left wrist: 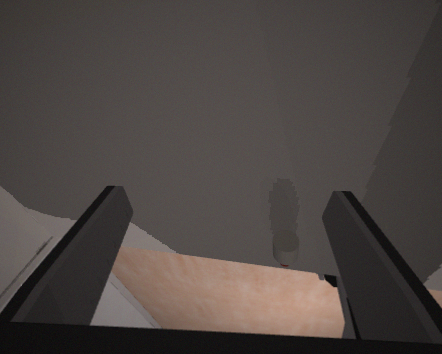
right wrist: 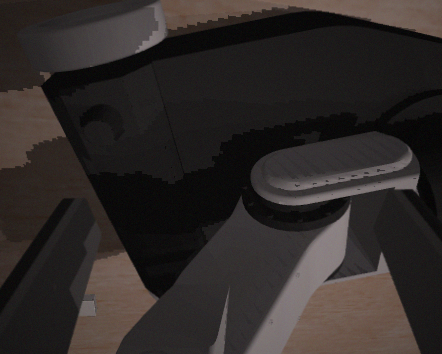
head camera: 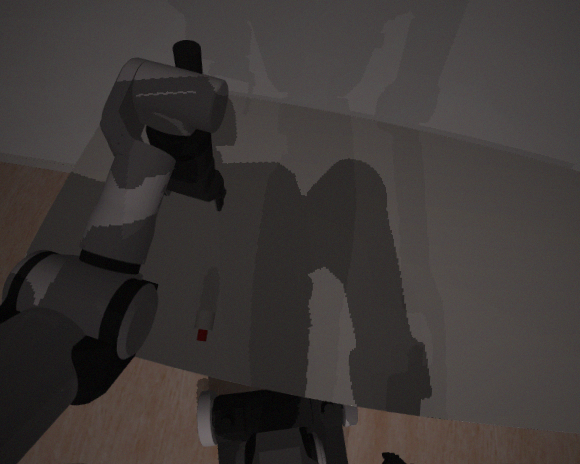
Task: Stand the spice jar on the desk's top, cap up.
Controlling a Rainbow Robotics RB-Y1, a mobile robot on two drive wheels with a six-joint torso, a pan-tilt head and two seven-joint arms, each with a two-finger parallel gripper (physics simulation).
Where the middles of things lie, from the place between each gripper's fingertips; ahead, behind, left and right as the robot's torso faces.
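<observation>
There is the spice jar (left wrist: 285, 242), and my right hand is 36 cm short of it. That same hand is also 22 cm below the jar and 43 cm to the right of it.
As for my left hand, measured from the spice jar it is 11 cm above it, 23 cm beyond it and 2 cm to the left of it.
</observation>
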